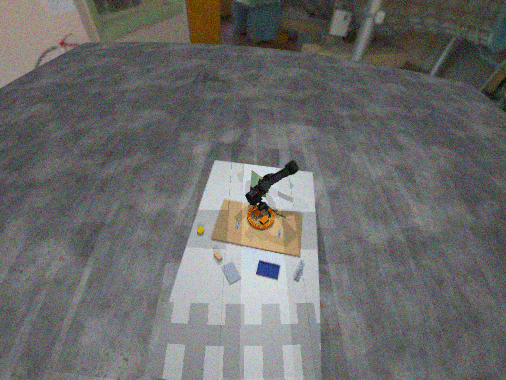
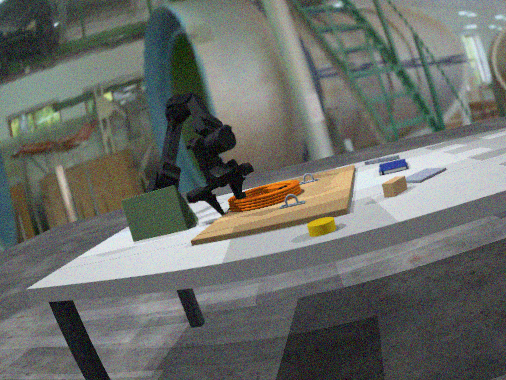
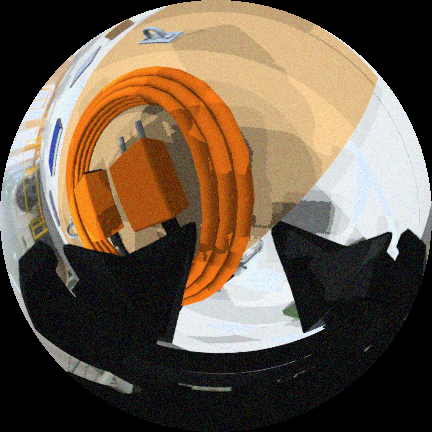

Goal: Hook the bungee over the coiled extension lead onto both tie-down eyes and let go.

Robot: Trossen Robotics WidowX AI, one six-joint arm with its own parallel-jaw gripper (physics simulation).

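Places are measured from the arm's base along level axes (x ahead, y left, z up), in metres.
Pixels of known places: gripper, fingertip midpoint: point(image 1: 257, 207) point(image 3: 234, 227); arm's base, link origin: point(image 2: 161, 214).
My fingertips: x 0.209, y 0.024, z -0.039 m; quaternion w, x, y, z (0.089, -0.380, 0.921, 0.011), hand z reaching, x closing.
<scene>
For each thing: its middle in the pictures, then the offset to it from my fingertips. Level surfaces: height alone.
- orange coiled extension lead, body centre: point(image 3: 113, 201) point(image 2: 264, 195) point(image 1: 260, 216) 0.045 m left, 0.079 m ahead, 0.020 m up
- wooden board, surface height: 0.005 m up
- tie-down eye, body centre: point(image 2: 291, 199) point(image 1: 237, 224) 0.099 m right, 0.190 m ahead, 0.018 m up
- bungee's metal hook, body centre: point(image 3: 249, 251) 0.007 m left, 0.024 m back, 0.005 m down
- yellow disc, body centre: point(image 2: 321, 226) point(image 1: 200, 230) 0.341 m right, 0.303 m ahead, 0.002 m up
- small wooden block, body centre: point(image 2: 395, 186) point(image 1: 217, 255) 0.157 m right, 0.448 m ahead, 0.008 m up
- blue tray, body centre: point(image 2: 393, 166) point(image 3: 53, 146) point(image 1: 268, 269) 0.182 m left, 0.443 m ahead, 0.001 m down
The orange coiled extension lead point(image 1: 261, 228) point(image 2: 265, 199) point(image 3: 244, 185) lies on the wooden board point(image 1: 290, 245) point(image 2: 330, 192) point(image 3: 310, 75), with two orange plugs inside it. One tie-down eye point(image 1: 238, 225) point(image 2: 292, 201) point(image 3: 159, 35) stands on one side of the coil, the other eye point(image 1: 279, 233) point(image 2: 309, 178) point(image 3: 71, 229) on the opposite side. My gripper point(image 1: 260, 205) point(image 2: 232, 205) point(image 3: 234, 227) is low at the coil's edge, its fingers partly apart. The bungee's metal hook point(image 3: 251, 251) shows beyond the coil between the fingers; most of its cord is hidden by the coil and fingers.
A green block point(image 1: 256, 177) point(image 2: 157, 214) stands near the arm's base. A yellow disc point(image 1: 200, 230) point(image 2: 321, 227), a small wooden block point(image 1: 217, 255) point(image 2: 394, 186), a blue tray point(image 1: 268, 270) point(image 2: 393, 166) and grey flat pieces lie on the table beyond the board.
</scene>
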